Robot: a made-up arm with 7 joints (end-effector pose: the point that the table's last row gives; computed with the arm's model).
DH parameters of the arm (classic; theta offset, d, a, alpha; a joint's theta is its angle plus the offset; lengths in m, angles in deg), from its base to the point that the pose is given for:
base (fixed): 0 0.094 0.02 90
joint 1: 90 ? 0.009 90
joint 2: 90 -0.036 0.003 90
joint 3: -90 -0.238 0.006 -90
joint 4: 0 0.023 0.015 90
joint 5: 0 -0.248 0.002 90
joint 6: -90 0.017 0.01 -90
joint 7: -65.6 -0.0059 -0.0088 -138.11
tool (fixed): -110.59 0.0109 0 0
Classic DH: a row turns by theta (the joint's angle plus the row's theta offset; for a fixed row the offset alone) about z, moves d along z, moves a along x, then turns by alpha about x.
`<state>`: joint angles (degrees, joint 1 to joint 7).
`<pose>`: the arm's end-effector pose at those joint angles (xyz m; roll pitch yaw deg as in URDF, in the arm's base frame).
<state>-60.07 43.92 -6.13 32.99 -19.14 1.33 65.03</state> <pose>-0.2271 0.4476 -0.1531 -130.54 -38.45 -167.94</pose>
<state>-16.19 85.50 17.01 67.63 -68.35 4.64 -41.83</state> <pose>0.2220 0.5054 0.0588 130.67 -33.30 53.30</pose>
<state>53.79 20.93 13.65 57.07 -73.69 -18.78 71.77</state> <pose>0.3857 0.3076 0.0290 172.70 56.75 99.00</pose>
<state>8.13 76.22 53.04 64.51 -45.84 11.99 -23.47</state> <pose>0.1294 0.5486 0.1999 54.96 -2.49 98.37</pose>
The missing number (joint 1, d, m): -0.162
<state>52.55 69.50 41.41 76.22 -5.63 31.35 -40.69</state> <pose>0.0840 0.5131 0.2506 -15.02 6.50 71.16</pose>
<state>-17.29 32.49 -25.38 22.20 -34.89 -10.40 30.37</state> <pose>-0.0743 0.3615 -0.3202 -126.27 9.86 158.74</pose>
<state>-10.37 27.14 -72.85 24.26 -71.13 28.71 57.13</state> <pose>-0.0975 0.2863 -0.3518 -117.38 -35.00 91.78</pose>
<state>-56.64 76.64 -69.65 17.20 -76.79 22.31 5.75</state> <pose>-0.1490 0.6246 0.0303 -79.10 -10.54 36.17</pose>
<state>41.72 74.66 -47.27 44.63 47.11 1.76 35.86</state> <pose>0.2240 0.5394 -0.0323 -58.57 73.47 -92.30</pose>
